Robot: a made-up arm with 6 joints.
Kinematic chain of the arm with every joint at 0, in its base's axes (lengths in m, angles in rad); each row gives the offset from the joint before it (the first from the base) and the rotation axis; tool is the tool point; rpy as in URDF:
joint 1: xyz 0 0 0.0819 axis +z
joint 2: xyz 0 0 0 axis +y
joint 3: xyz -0.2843 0 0.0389 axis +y
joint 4: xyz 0.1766 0 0.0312 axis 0.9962 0 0.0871
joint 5: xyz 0 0 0 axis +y
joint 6: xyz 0.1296 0 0.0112 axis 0.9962 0 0.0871
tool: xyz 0 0 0 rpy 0 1.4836 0
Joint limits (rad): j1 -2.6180..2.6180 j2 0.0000..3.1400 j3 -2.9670..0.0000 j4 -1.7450..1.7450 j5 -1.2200..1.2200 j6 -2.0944..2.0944
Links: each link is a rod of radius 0.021 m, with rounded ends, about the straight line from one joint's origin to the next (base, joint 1, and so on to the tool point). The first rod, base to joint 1, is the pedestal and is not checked.
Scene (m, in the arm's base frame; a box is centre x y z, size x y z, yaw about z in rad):
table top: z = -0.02
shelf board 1: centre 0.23 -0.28 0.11 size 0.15 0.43 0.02 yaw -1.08
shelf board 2: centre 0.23 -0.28 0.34 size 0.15 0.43 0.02 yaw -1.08
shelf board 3: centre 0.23 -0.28 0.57 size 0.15 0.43 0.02 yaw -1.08
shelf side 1: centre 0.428 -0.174 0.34 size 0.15 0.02 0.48 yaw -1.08
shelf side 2: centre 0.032 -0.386 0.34 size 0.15 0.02 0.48 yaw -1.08
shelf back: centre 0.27 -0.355 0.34 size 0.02 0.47 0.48 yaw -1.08
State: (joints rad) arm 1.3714 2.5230 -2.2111 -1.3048 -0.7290 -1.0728
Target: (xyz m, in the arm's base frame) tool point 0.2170 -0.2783 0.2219
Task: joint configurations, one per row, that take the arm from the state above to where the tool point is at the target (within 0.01 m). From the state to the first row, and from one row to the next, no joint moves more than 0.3 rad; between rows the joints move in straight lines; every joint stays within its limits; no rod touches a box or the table.
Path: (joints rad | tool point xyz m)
1: 1.0882 2.3361 -1.9877 -1.2840 -0.5804 -1.0728 | 0.1771 0.4852 0.2204
2: 0.8051 2.1492 -1.7642 -1.2631 -0.4318 -1.0728 | 0.2962 0.3828 0.2423
3: 0.5219 1.9623 -1.5408 -1.2423 -0.2832 -1.0728 | 0.3645 0.2492 0.2561
4: 0.2387 1.7754 -1.3174 -1.2214 -0.1346 -1.0728 | 0.3754 0.1081 0.2611
5: -0.0445 1.5884 -1.0939 -1.2006 0.0140 -1.0728 | 0.3329 -0.0166 0.2569
6: -0.3276 1.4015 -0.8705 -1.1797 0.1626 -1.0728 | 0.2503 -0.1057 0.2438
7: -0.6108 1.2146 -0.6470 -1.1589 0.3112 -1.0728 | 0.1473 -0.1478 0.2219
8: -0.7105 1.4654 -0.8997 -1.2023 0.2977 -1.0728 | 0.1879 -0.2088 0.2309
9: -0.8101 1.7163 -1.1524 -1.2458 0.2841 -1.0728 | 0.2170 -0.2783 0.2219

